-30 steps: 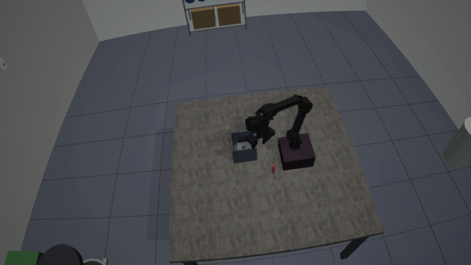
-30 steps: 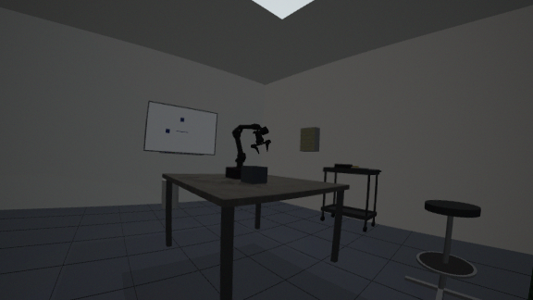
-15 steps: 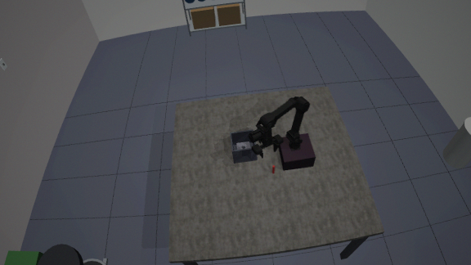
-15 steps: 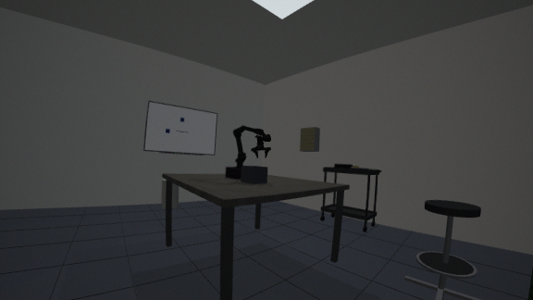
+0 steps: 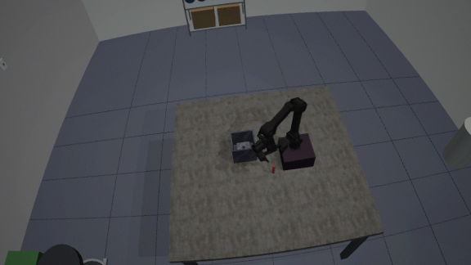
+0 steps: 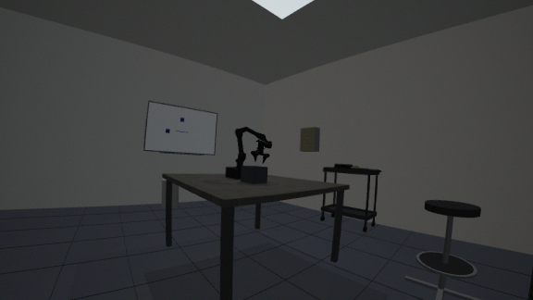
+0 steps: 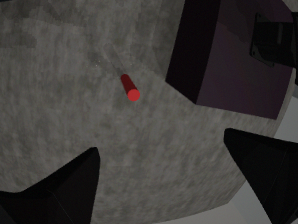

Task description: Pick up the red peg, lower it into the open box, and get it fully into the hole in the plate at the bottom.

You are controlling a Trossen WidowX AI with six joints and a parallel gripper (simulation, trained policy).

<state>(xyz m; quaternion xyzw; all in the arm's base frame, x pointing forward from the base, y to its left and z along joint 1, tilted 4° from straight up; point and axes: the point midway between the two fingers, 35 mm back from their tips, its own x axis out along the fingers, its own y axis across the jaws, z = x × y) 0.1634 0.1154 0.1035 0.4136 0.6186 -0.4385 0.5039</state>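
The red peg is 13 cm below my gripper tip. From my gripper tip the other things lie so: light plate: 17 cm ahead, 20 cm to the right, 12 cm below.
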